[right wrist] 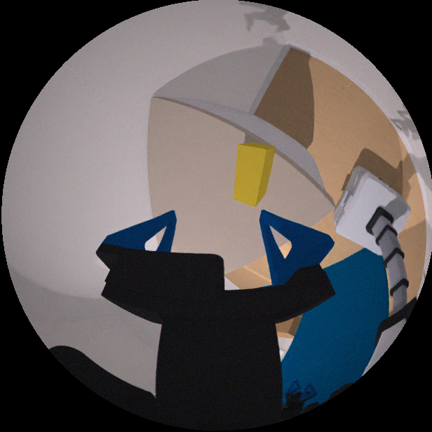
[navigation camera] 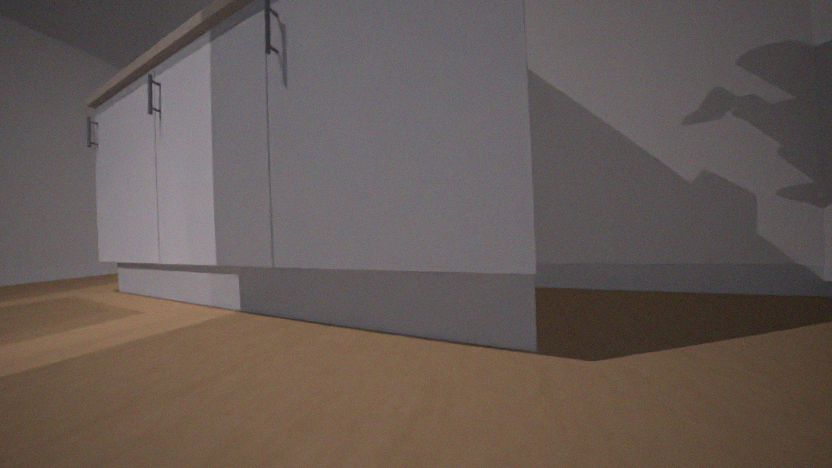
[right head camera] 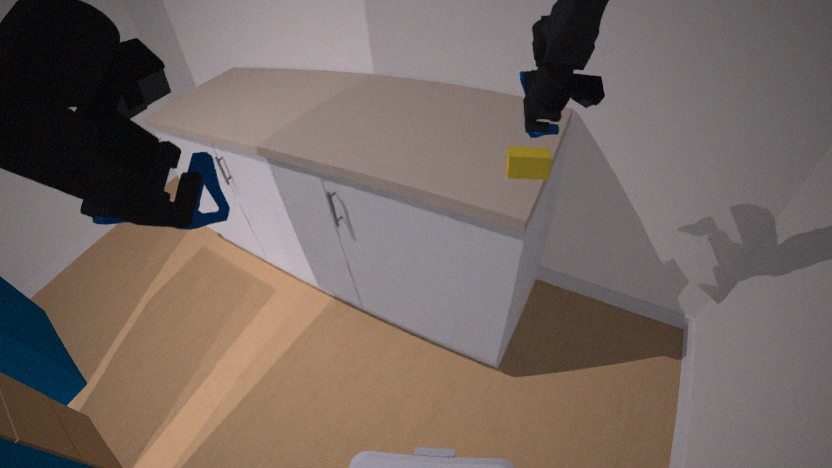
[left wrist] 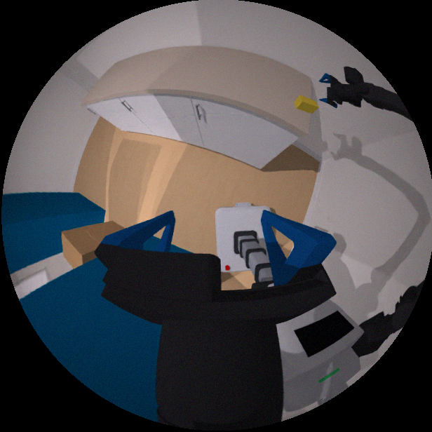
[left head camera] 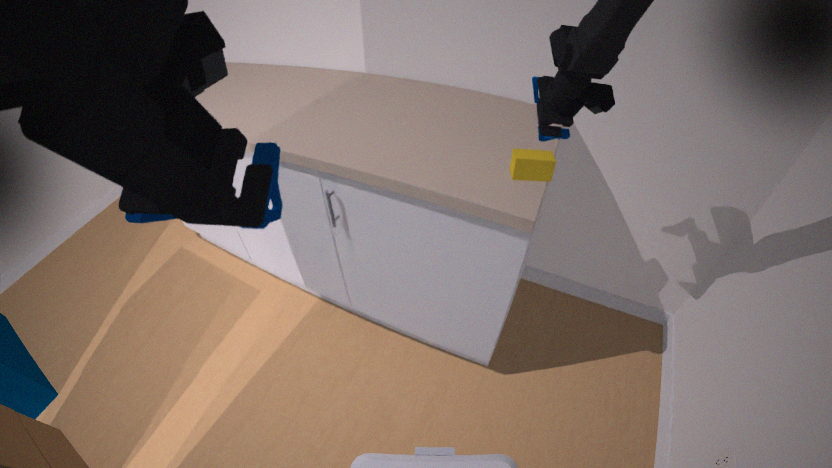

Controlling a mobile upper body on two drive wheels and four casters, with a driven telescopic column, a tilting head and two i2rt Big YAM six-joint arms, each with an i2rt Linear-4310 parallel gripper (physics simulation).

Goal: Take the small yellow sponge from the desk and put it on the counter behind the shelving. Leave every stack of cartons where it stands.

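Places are measured from the left arm's base along level axes (x up, y back, z right), in millimetres.
Pixels of known places: left gripper, fingertip midpoint: (right head camera: 193, 212) (left head camera: 236, 210); right gripper, fingertip midpoint: (right head camera: 531, 117) (left head camera: 539, 121).
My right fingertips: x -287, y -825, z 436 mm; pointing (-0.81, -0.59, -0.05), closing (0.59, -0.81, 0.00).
Note:
Behind a point stands the place of what it marks.
The small yellow sponge (left head camera: 532, 167) {x -408, y -815, z 438 mm} (right head camera: 528, 163) {x -403, y -815, z 440 mm} (left wrist: 306, 104) (right wrist: 253, 174) lies on the beige counter top (left head camera: 384, 133) {x -448, y -1028, z 65 mm} (right head camera: 349, 128) {x -448, y -1074, z -51 mm} (left wrist: 200, 70) (right wrist: 190, 165), close to its right end edge in the head views. My right gripper (left head camera: 544, 113) {x -287, y -825, z 436 mm} (right head camera: 531, 107) {x -287, y -825, z 436 mm} (left wrist: 319, 90) (right wrist: 217, 214) is open and empty. It hangs above the counter's right end, and in the right wrist view the sponge is beyond its fingertips, apart from them. My left gripper (left head camera: 212, 209) {x -134, y -349, z 2 mm} (right head camera: 160, 212) (left wrist: 217, 214) is open and empty, in front of the counter's left part.
A brown carton (left head camera: 34, 436) (right head camera: 52, 413) (left wrist: 80, 245) stands by a blue structure (left head camera: 23, 372) {x -1159, y -393, z -1665 mm} (right head camera: 34, 343) {x -1036, y -420, z -1725 mm} (left wrist: 90, 320) (right wrist: 345, 310) at the lower left of the head views. White cabinet doors (left head camera: 430, 261) {x -726, y -791, z 199 mm} (navigation camera: 395, 145) {x -960, y -787, z 210 mm} front the counter. Walls rise behind and right.

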